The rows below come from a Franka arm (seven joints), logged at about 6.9 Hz.
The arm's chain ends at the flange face. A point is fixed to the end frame.
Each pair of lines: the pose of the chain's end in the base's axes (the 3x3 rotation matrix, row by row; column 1 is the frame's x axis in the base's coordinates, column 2 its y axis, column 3 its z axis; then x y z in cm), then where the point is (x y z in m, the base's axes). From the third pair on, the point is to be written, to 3 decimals.
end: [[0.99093 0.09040 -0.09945], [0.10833 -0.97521 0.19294], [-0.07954 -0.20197 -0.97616]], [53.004 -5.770 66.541]
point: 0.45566 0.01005 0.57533
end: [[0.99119 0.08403 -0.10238], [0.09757 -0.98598 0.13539], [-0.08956 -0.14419 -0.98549]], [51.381 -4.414 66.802]
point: 0.43945 0.01859 0.57437
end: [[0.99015 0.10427 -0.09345], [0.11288 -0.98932 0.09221], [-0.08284 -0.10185 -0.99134]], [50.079 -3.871 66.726]
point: 0.426 0.019 0.570
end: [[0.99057 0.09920 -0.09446], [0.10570 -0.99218 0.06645], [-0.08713 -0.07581 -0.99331]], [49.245 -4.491 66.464]
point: 0.418 0.010 0.566
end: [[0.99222 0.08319 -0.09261], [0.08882 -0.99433 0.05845], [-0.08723 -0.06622 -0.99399]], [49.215 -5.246 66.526]
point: 0.419 0.003 0.566
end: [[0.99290 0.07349 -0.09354], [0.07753 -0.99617 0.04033], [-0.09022 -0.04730 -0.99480]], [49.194 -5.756 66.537]
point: 0.419 -0.003 0.565
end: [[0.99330 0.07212 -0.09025], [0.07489 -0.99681 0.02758], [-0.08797 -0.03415 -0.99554]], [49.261 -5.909 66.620]
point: 0.420 -0.006 0.565
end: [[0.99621 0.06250 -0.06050], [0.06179 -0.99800 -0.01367], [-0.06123 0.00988 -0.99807]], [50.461 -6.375 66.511]
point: 0.436 -0.014 0.560
